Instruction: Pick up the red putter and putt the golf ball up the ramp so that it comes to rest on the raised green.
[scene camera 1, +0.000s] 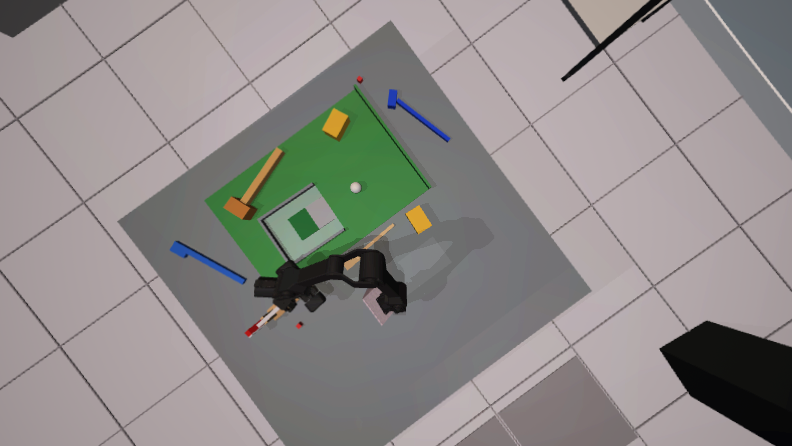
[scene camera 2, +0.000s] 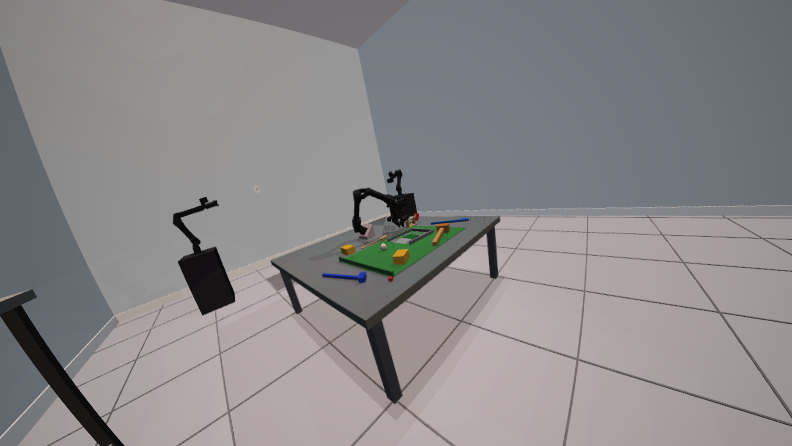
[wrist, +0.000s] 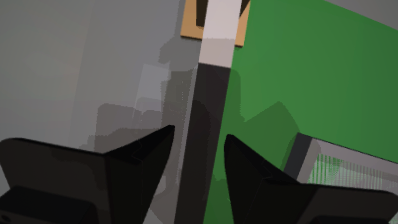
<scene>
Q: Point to an orange mallet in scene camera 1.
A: At 241, 208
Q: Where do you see my gripper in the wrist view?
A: At 200, 136
</scene>
